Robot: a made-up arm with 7 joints. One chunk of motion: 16 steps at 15 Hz.
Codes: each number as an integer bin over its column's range. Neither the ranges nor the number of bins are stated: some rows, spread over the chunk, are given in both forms.
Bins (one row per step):
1: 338 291 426 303 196 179
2: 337 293 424 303 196 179
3: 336 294 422 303 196 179
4: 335 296 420 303 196 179
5: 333 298 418 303 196 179
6: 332 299 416 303 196 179
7: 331 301 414 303 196 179
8: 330 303 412 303 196 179
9: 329 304 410 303 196 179
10: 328 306 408 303 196 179
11: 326 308 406 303 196 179
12: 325 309 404 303 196 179
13: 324 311 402 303 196 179
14: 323 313 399 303 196 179
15: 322 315 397 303 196 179
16: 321 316 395 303 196 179
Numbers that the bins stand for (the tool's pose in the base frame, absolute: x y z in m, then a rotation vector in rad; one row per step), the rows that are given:
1: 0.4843 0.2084 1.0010 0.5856 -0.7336 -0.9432
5: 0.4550 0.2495 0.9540 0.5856 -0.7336 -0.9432
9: 0.4315 0.2847 0.9070 0.5856 -0.7336 -0.9432
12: 0.4080 0.3141 0.8718 0.5856 -0.7336 -0.9432
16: 0.3845 0.3552 0.8190 0.5856 -0.7336 -0.9432
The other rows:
2: 0.4785 0.2202 0.9892 0.5856 -0.7336 -0.9432
3: 0.4726 0.2260 0.9775 0.5856 -0.7336 -0.9432
4: 0.4667 0.2378 0.9658 0.5856 -0.7336 -0.9432
6: 0.4491 0.2554 0.9423 0.5856 -0.7336 -0.9432
7: 0.4432 0.2671 0.9305 0.5856 -0.7336 -0.9432
8: 0.4374 0.2789 0.9188 0.5856 -0.7336 -0.9432
10: 0.4256 0.2965 0.8953 0.5856 -0.7336 -0.9432
11: 0.4139 0.3082 0.8836 0.5856 -0.7336 -0.9432
13: 0.4022 0.3258 0.8601 0.5856 -0.7336 -0.9432
14: 0.3963 0.3376 0.8425 0.5856 -0.7336 -0.9432
15: 0.3904 0.3493 0.8307 0.5856 -0.7336 -0.9432

